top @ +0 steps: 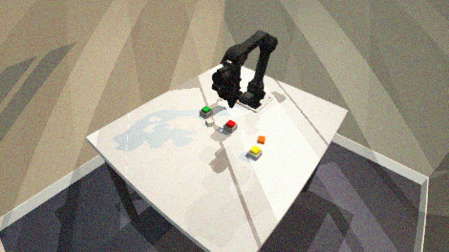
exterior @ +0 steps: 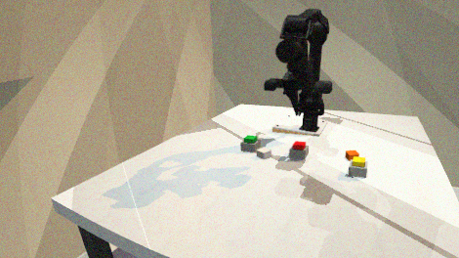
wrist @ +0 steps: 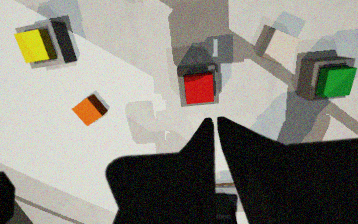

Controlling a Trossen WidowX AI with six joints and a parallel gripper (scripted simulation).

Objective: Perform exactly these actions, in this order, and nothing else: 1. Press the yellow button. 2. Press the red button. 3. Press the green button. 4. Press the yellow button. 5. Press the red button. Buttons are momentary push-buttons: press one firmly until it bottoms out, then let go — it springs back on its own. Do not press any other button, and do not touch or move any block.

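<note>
Right now my gripper tip is 16 cm to the left of the green button and 9 cm above it. Round my gripper tip: small grey block (4 cm ahead, 9 cm to the right, 11 cm below); small orange block (3 cm behind, 16 cm to the left, 11 cm below); red button (9 cm below).
</note>
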